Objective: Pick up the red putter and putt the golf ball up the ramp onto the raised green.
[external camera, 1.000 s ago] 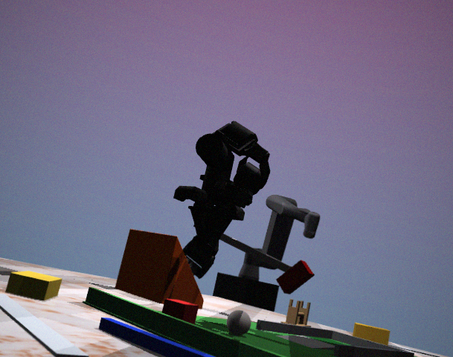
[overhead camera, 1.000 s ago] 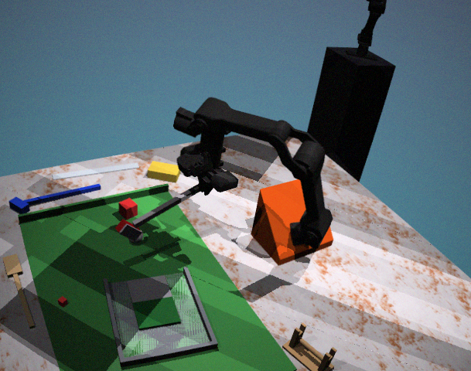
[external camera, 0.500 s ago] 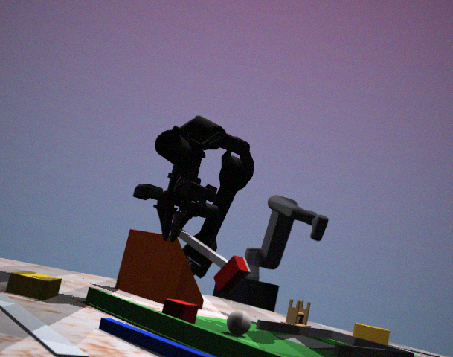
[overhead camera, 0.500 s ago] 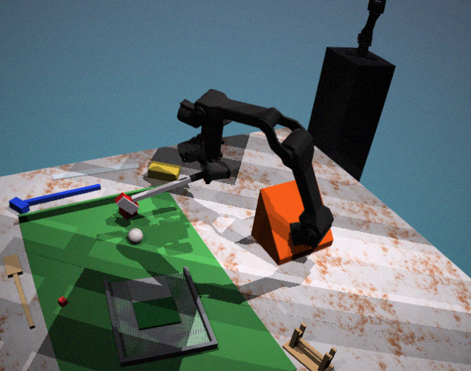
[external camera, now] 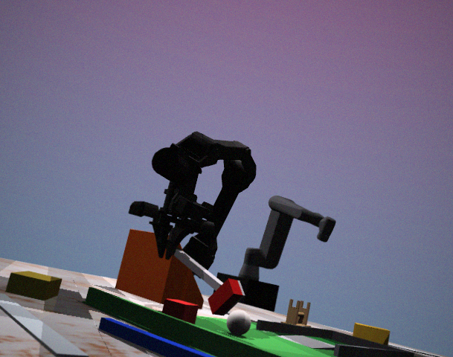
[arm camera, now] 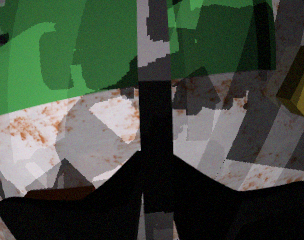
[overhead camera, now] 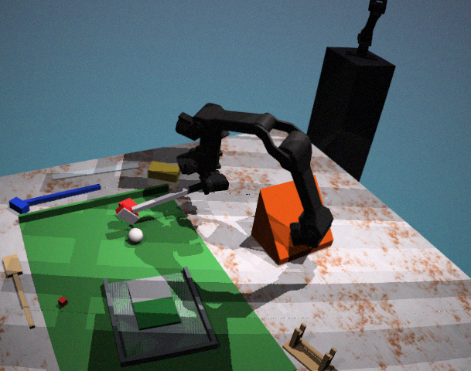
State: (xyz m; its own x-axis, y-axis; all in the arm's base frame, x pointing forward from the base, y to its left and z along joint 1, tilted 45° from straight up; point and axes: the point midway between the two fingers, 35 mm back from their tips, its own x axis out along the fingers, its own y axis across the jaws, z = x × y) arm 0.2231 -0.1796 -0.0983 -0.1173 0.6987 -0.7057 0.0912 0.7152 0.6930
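Right now my gripper tip is 12 cm short of the red putter and 1 cm above it. The rest, counted from my gripper tip: golf ball (22 cm ahead, 8 cm below, 4 cm to the left); yellow block (26 cm to the right, 9 cm below, 4 cm ahead); red cube (21 cm ahead, 9 cm to the right, 8 cm below).
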